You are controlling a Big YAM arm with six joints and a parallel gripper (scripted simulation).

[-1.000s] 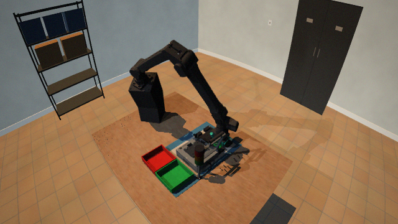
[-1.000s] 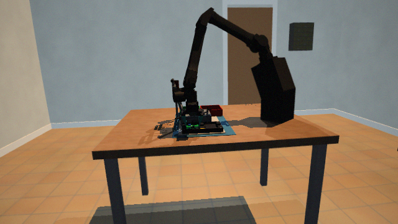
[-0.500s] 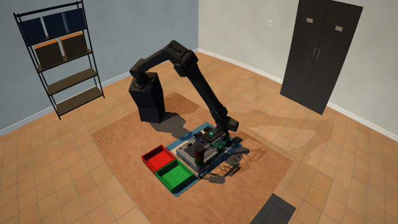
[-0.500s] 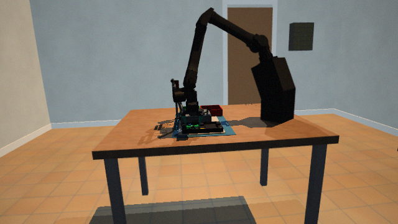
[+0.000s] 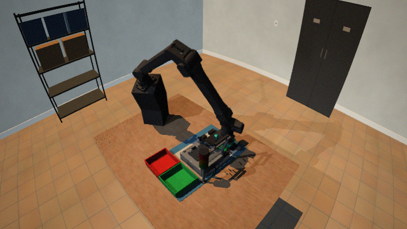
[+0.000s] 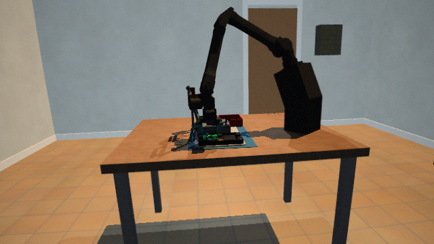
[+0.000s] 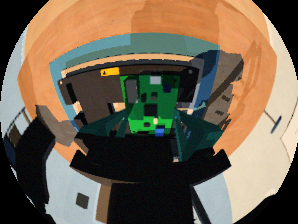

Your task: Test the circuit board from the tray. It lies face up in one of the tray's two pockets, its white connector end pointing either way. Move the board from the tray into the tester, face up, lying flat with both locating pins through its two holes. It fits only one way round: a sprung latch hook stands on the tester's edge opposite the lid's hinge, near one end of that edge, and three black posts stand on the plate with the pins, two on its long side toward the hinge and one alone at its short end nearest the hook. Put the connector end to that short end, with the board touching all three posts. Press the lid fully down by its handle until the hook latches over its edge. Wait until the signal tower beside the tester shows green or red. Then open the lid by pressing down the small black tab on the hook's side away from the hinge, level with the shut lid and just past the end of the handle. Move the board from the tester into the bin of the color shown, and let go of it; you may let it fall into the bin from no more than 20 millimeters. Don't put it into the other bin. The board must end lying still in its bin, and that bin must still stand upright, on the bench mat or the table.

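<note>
Right now the tester lid is 19 cm to the right of my hand, 15 cm above it and 4 cm ahead of it. Also, from my hand: green bin 36 cm to the right, 9 cm behind, 2 cm below; green circuit board right at my hand; red bin 32 cm to the right, 23 cm behind, 2 cm below.
</note>
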